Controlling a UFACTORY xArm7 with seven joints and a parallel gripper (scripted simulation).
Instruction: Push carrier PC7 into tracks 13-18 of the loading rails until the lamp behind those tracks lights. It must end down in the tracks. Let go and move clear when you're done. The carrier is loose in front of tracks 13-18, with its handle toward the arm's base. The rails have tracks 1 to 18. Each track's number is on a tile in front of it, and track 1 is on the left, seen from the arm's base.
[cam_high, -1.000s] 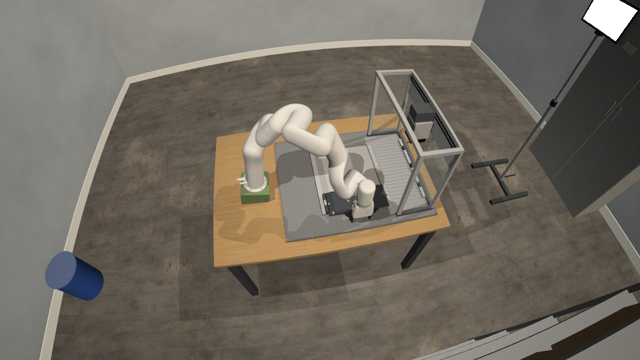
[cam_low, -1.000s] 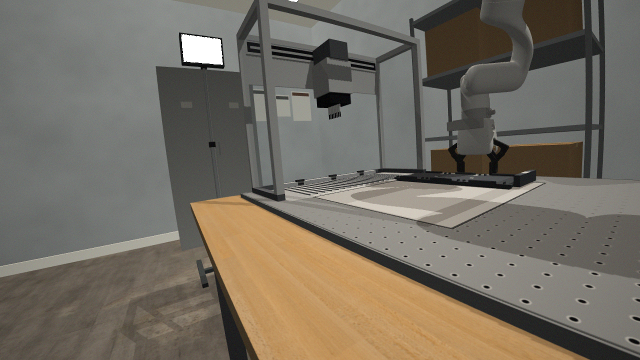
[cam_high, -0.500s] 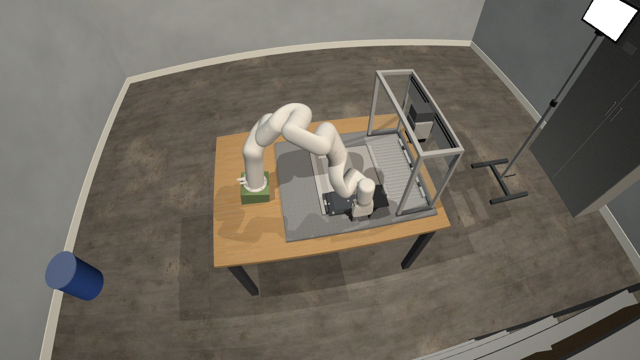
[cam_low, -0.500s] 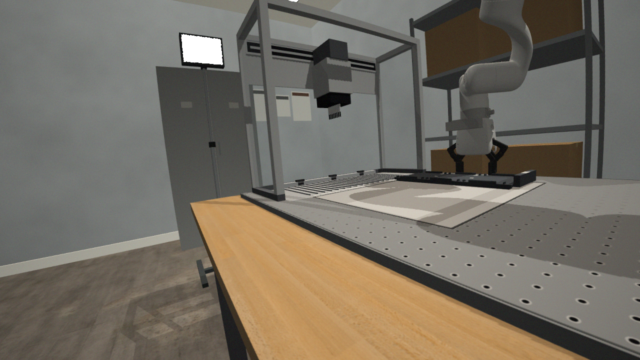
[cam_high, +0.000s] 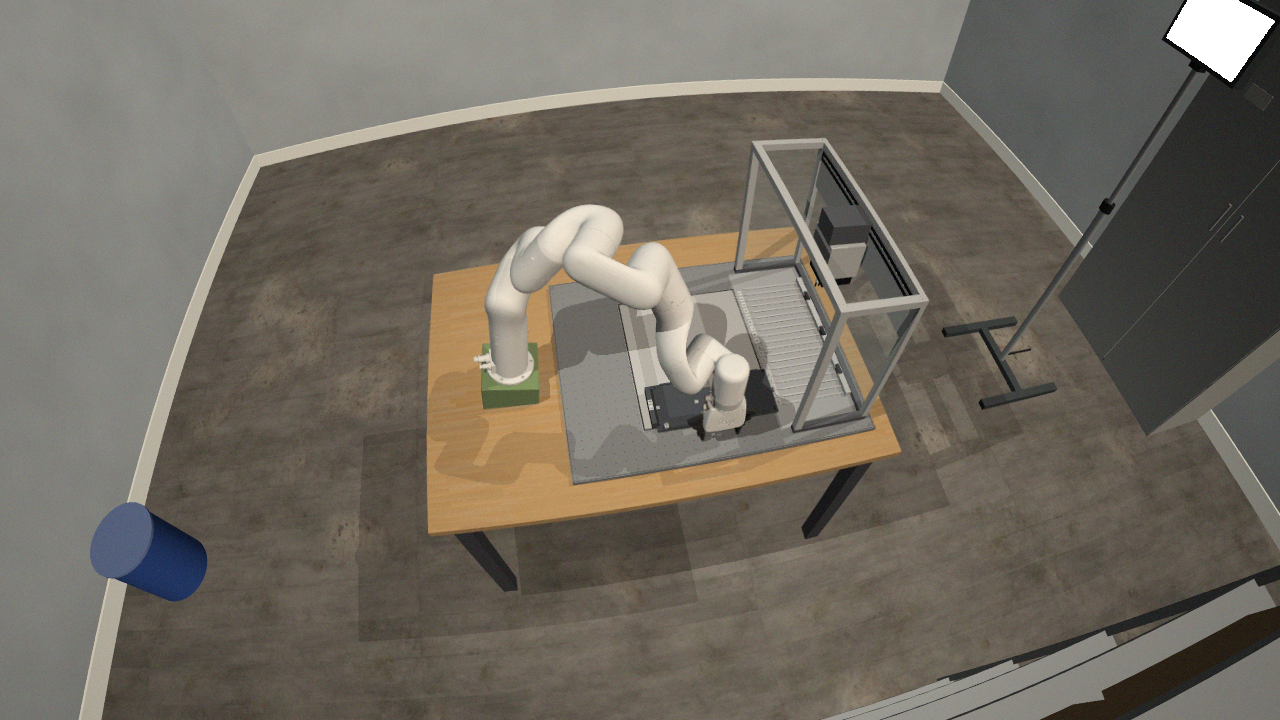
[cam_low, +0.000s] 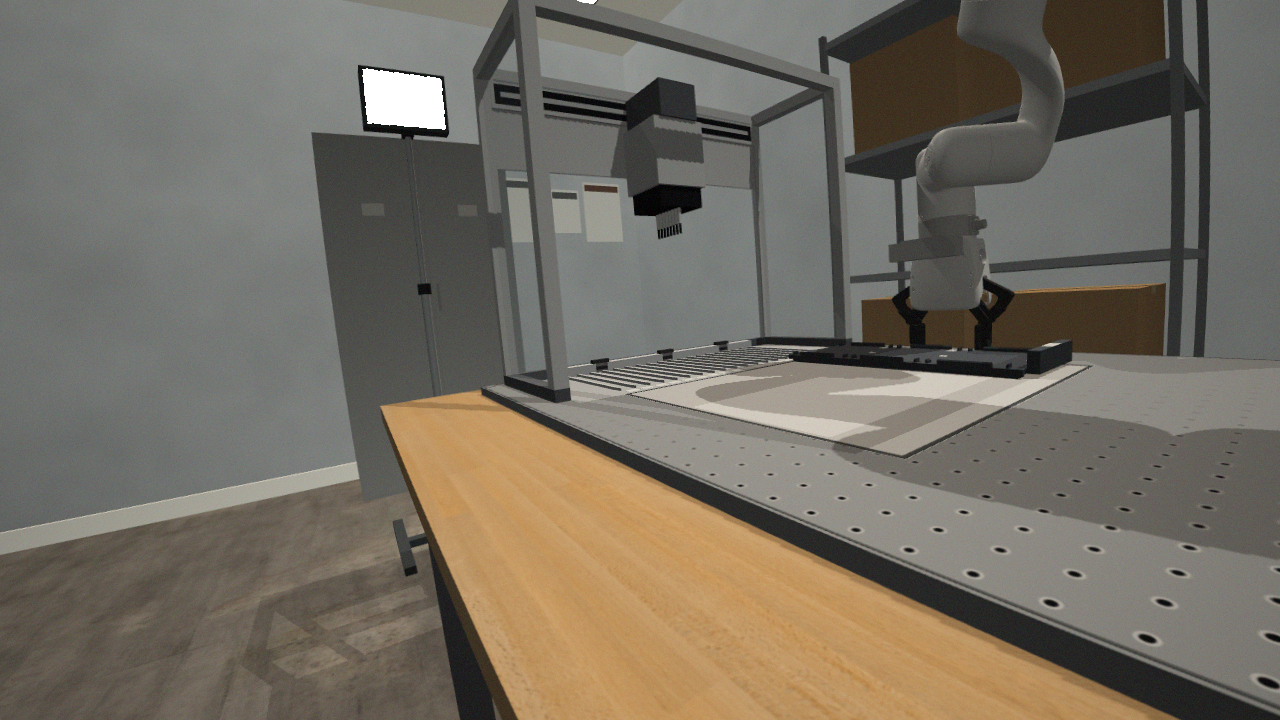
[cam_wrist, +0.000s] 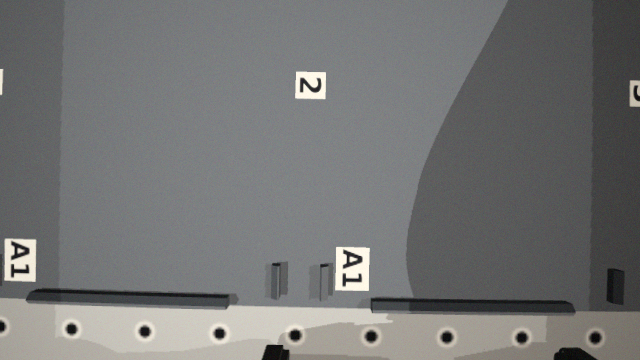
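Now: the carrier PC7 1 cm ahead of my hand and 10 cm to the left of it. Round my hand: dark pipetting head (35 cm ahead, 23 cm to the left, 33 cm above).
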